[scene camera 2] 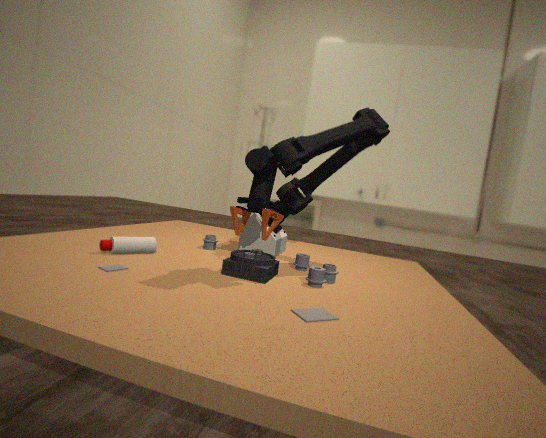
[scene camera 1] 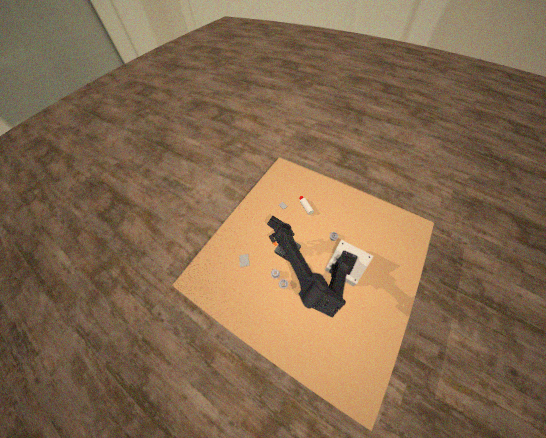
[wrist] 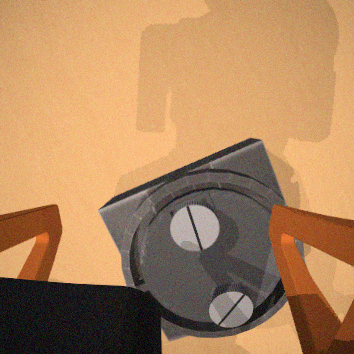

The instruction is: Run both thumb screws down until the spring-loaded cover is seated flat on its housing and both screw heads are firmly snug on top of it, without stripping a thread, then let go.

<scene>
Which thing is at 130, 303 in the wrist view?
My gripper.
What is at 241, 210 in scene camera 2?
My gripper.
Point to a white cylinder with red cap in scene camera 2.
116, 245
</scene>
